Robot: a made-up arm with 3 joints.
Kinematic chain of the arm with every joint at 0, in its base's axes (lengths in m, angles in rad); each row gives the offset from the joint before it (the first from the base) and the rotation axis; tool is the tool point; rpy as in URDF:
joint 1: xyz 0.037 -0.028 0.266 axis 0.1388 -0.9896 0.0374
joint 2: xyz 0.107 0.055 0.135 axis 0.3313 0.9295 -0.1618
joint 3: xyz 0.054 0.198 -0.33 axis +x
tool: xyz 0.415 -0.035 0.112 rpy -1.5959 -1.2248 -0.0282
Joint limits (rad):
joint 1: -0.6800..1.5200
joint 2: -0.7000..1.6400
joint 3: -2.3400..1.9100
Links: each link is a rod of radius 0.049 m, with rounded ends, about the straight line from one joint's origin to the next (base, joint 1, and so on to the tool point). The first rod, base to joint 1, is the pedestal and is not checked.
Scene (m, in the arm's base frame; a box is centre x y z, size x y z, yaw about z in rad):
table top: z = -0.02
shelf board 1: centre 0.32 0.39 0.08 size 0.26 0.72 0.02 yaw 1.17
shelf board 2: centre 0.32 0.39 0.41 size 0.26 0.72 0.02 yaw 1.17
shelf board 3: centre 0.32 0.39 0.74 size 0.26 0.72 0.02 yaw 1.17
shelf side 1: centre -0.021 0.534 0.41 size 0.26 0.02 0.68 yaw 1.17
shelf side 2: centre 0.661 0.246 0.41 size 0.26 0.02 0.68 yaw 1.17
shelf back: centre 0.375 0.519 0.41 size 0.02 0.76 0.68 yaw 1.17
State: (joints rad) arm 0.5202 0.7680 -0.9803
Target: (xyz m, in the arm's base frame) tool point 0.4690 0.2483 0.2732
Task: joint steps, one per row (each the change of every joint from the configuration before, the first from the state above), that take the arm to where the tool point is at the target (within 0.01 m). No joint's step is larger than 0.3 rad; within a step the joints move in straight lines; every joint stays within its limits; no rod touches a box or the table.
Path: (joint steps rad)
1: 0.0541 0.0167 0.2468
2: 0.0541 0.0168 0.2468
3: 0.0541 0.0167 0.2468
4: 0.0541 0.0167 0.2468
5: 0.0541 0.0168 0.2468

